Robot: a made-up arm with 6 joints.
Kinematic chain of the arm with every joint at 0, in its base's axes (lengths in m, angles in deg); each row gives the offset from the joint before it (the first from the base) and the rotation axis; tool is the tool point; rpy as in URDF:
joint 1: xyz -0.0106 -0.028 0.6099 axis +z
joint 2: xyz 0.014 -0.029 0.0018 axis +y
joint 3: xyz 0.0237 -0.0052 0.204 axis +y
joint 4: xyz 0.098 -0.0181 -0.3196 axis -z
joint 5: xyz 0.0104 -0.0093 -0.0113 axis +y
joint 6: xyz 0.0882 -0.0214 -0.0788 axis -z
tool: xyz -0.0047 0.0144 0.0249 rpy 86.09 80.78 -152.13
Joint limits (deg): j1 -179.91..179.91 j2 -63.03..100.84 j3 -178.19..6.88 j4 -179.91..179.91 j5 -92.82..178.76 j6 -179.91..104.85
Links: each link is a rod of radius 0.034 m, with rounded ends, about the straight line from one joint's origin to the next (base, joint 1, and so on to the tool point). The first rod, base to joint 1, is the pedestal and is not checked.
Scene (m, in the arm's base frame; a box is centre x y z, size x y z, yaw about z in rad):
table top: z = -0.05
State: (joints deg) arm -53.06 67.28 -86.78 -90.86 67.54 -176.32
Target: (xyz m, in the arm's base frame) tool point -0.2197 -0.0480 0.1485
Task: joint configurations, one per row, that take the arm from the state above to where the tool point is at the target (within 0.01 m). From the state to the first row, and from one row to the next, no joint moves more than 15 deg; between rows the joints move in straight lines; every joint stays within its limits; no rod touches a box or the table.
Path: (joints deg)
1: -67.39 71.61 -84.00 -88.31 73.13 -176.59
2: -81.73 75.94 -81.21 -85.77 78.72 -176.87
3: -96.06 80.27 -78.43 -83.22 84.30 -177.14
4: -110.39 84.60 -75.65 -80.67 89.89 -177.42
5: -124.73 88.93 -72.86 -78.13 95.48 -177.69
6: -139.06 93.26 -70.08 -75.58 101.07 -177.96

